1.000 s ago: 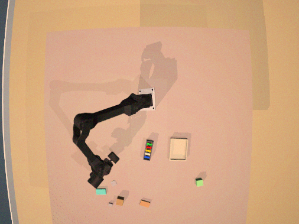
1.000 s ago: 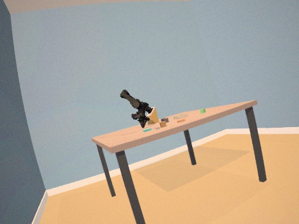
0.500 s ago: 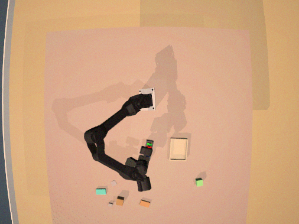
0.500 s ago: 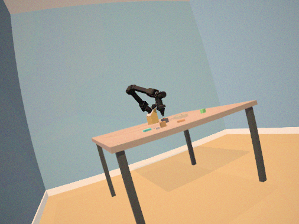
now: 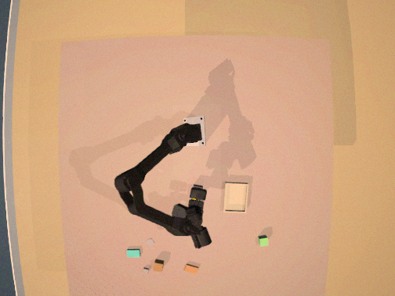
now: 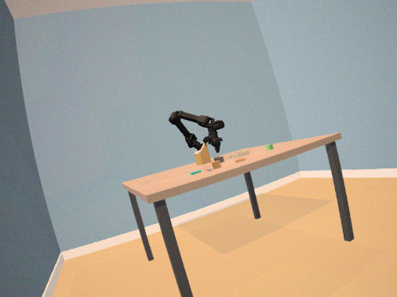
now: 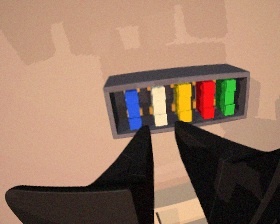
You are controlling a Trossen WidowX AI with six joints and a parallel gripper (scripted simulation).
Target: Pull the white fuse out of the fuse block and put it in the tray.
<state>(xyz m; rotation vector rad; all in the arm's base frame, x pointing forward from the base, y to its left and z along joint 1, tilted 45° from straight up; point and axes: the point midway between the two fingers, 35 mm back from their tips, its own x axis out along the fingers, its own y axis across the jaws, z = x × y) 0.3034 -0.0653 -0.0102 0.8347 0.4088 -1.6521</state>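
Now: the white fuse 5 cm below my gripper tip. From my gripper tip the other things lie so: yellow fuse: 2 cm behind, 1 cm to the left, 5 cm below; red fuse: 4 cm behind, 1 cm to the left, 5 cm below; blue fuse: 1 cm ahead, 1 cm to the right, 5 cm below.
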